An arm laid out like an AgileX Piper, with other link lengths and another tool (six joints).
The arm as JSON. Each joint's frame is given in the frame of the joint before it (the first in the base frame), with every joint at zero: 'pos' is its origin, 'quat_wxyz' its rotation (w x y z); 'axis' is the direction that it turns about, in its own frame. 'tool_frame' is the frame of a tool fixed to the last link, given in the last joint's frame.
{
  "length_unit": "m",
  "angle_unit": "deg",
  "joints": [
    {
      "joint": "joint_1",
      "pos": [
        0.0,
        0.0,
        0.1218
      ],
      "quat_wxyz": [
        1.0,
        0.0,
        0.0,
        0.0
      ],
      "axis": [
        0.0,
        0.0,
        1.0
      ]
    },
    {
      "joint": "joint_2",
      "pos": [
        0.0,
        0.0,
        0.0
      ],
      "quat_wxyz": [
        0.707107,
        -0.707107,
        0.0,
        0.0
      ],
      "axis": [
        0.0,
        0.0,
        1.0
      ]
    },
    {
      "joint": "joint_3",
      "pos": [
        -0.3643,
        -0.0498,
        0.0
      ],
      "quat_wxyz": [
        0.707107,
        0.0,
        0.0,
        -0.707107
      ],
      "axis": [
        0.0,
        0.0,
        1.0
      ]
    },
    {
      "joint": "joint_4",
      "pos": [
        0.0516,
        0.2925,
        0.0
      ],
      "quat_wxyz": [
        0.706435,
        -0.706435,
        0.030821,
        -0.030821
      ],
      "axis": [
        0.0,
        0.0,
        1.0
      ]
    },
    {
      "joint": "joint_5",
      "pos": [
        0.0,
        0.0,
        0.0
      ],
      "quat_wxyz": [
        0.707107,
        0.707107,
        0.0,
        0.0
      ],
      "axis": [
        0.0,
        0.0,
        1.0
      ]
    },
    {
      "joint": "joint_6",
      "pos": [
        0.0,
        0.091,
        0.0
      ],
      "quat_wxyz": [
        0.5,
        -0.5,
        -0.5,
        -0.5
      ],
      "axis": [
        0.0,
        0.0,
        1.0
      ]
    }
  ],
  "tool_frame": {
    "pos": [
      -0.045,
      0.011,
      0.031
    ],
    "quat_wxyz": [
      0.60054,
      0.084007,
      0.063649,
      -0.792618
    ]
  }
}
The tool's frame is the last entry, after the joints.
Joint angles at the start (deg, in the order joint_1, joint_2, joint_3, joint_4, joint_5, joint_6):
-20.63 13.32 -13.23 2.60 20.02 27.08
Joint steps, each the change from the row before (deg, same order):
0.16 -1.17 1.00 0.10 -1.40 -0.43
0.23 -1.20 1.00 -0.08 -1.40 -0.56
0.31 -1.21 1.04 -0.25 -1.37 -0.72
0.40 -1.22 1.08 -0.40 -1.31 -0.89
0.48 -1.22 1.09 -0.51 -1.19 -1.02
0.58 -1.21 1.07 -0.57 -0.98 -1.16
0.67 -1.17 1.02 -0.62 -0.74 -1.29
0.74 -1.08 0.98 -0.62 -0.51 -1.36
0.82 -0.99 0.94 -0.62 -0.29 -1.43
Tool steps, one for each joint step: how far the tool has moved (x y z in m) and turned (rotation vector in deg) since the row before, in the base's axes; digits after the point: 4 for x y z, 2 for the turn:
-0.0014 0.0006 -0.0027 -0.84 -1.37 0.21
-0.0014 0.0004 -0.0025 -1.14 -1.29 0.28
-0.0013 0.0003 -0.0026 -1.42 -1.13 0.37
-0.0012 0.0003 -0.0028 -1.69 -0.94 0.46
-0.0012 0.0003 -0.0029 -1.87 -0.75 0.54
-0.0011 0.0004 -0.0031 -1.99 -0.51 0.65
-0.0009 0.0004 -0.0032 -2.08 -0.26 0.73
-0.0006 0.0005 -0.0034 -2.06 0.01 0.80
-0.0004 0.0005 -0.0036 -2.05 0.26 0.88

